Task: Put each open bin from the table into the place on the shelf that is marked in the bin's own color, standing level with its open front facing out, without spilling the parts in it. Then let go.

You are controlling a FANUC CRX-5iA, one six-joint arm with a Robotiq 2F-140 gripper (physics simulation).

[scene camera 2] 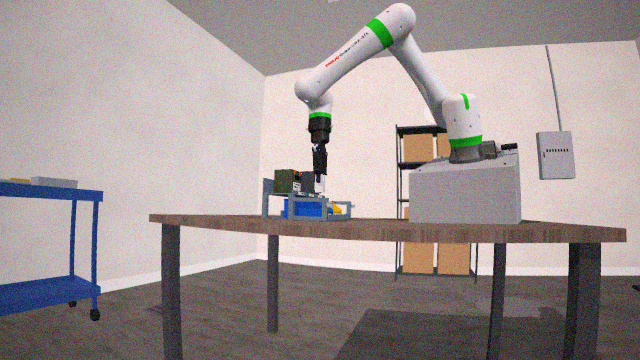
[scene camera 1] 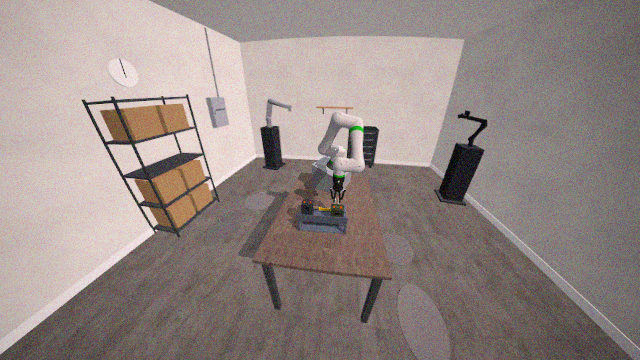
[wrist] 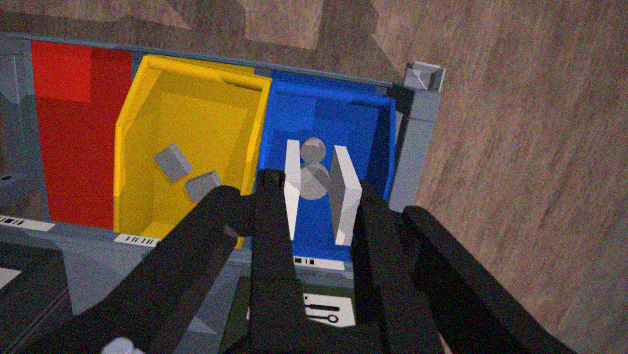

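A small grey shelf point(scene camera 1: 322, 222) point(scene camera 2: 273, 196) point(wrist: 412, 149) stands on the wooden table point(scene camera 1: 322, 255) point(scene camera 2: 402, 228) point(wrist: 505, 132). In its lower level a yellow bin point(wrist: 197, 114) point(scene camera 2: 335, 208) sits beside a blue bin point(wrist: 329, 101) point(scene camera 2: 306, 208). A bare red-marked place point(wrist: 78, 132) lies left of the yellow bin in the wrist view. My gripper point(wrist: 313, 164) point(scene camera 1: 338, 196) point(scene camera 2: 320, 178) hangs over the blue bin, shut on a grey cylinder point(wrist: 314, 181). A second grey cylinder point(wrist: 312, 148) lies in the blue bin. Two grey blocks point(wrist: 172, 161) lie in the yellow bin.
Two dark boxes point(scene camera 1: 306, 206) point(scene camera 2: 286, 180) stand on the shelf's top. The arm's grey base point(scene camera 2: 465, 192) sits on the table's far end. A black rack point(scene camera 1: 117, 161) with cardboard boxes stands by the left wall. A blue cart point(scene camera 2: 48, 194) stands to the side.
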